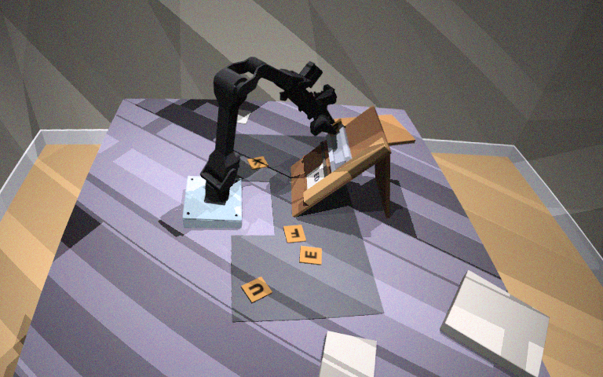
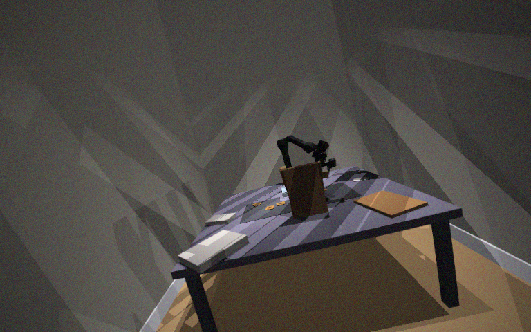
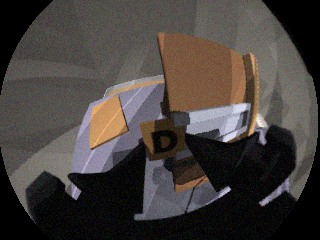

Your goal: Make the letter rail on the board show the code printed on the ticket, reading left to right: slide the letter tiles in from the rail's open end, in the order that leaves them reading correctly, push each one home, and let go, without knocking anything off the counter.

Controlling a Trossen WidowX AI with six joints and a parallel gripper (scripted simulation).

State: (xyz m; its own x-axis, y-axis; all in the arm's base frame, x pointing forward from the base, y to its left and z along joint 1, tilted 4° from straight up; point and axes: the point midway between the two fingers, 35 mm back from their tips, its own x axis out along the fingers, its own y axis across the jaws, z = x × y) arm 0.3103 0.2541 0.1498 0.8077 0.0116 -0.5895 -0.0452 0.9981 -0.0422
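Now: the white ticket 5 cm behind my gripper tip, 16 cm to the right of it and 8 cm below it. From my gripper tip the other things lie so: white card: 35 cm behind, 27 cm to the left, 16 cm below; then flat wooden slab: 22 cm ahead, 28 cm to the left, 16 cm below; then dark grey mat: 14 cm behind, 22 cm to the right, 17 cm below.
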